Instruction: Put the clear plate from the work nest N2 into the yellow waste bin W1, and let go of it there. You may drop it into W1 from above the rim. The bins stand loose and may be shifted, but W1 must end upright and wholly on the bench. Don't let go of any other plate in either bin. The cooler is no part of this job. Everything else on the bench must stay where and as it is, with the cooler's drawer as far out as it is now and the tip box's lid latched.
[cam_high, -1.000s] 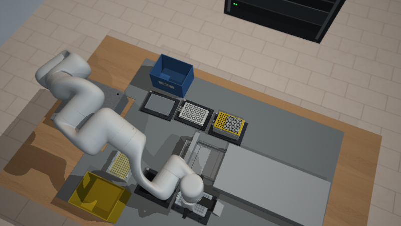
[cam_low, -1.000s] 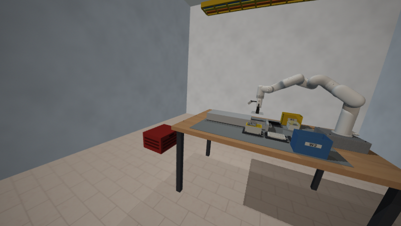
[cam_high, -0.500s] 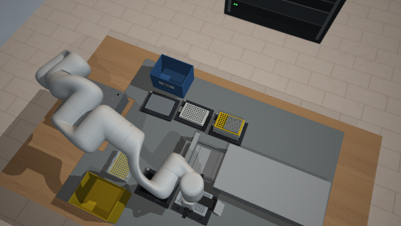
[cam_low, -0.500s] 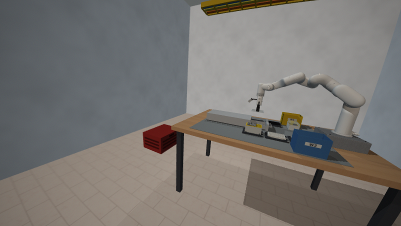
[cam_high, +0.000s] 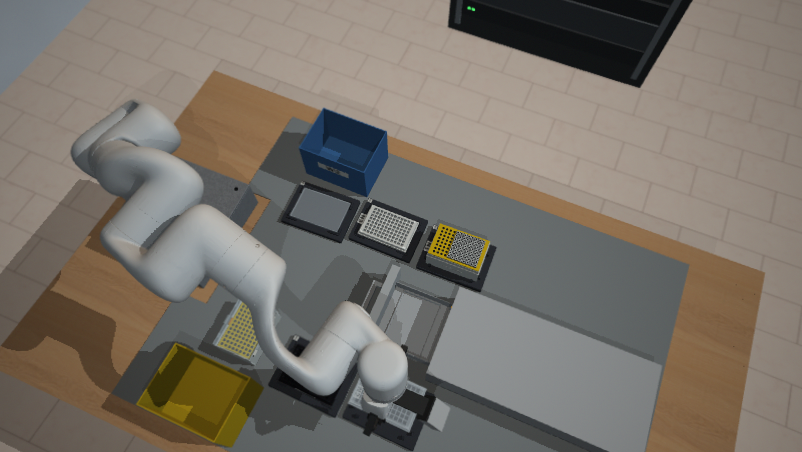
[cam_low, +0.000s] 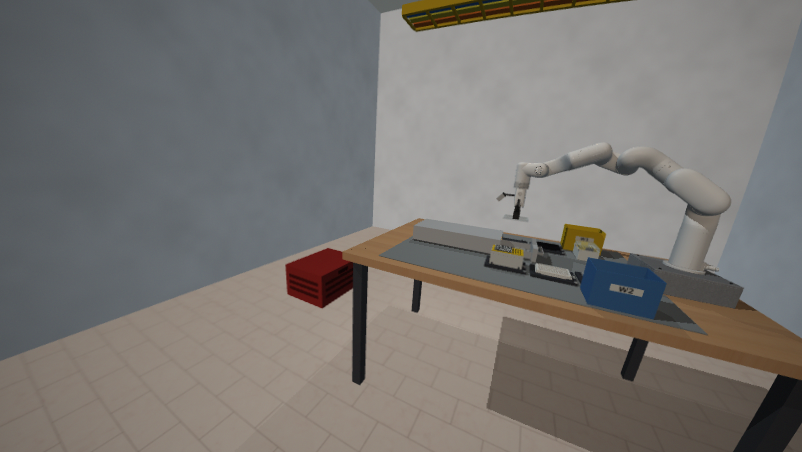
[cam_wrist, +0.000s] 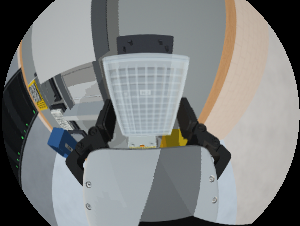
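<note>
The yellow waste bin W1 is 330 mm behind my hand, 190 mm to the right of it and 120 mm below it. Also, from my hand: black plate 170 mm behind, 30 mm to the right, 140 mm below; then drawer 20 mm behind, 180 mm to the left, 130 mm below; then clear plate 10 mm below.
</note>
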